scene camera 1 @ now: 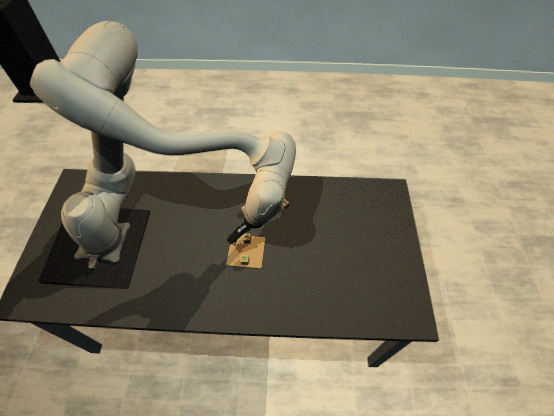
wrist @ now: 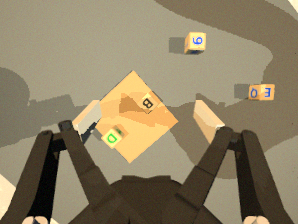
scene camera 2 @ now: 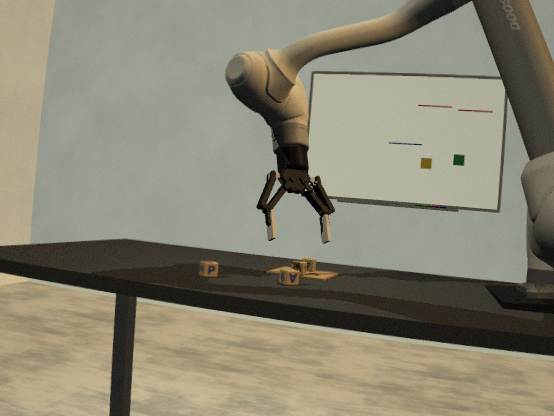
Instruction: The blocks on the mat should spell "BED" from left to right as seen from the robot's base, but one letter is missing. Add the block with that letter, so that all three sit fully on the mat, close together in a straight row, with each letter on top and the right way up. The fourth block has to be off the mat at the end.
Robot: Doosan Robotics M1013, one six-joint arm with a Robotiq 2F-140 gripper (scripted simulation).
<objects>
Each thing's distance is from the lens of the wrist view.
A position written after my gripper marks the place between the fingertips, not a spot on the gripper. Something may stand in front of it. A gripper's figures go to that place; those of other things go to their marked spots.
my gripper (wrist: 147,108): 0.19 m
tan mat (wrist: 119,107): 0.28 m
</objects>
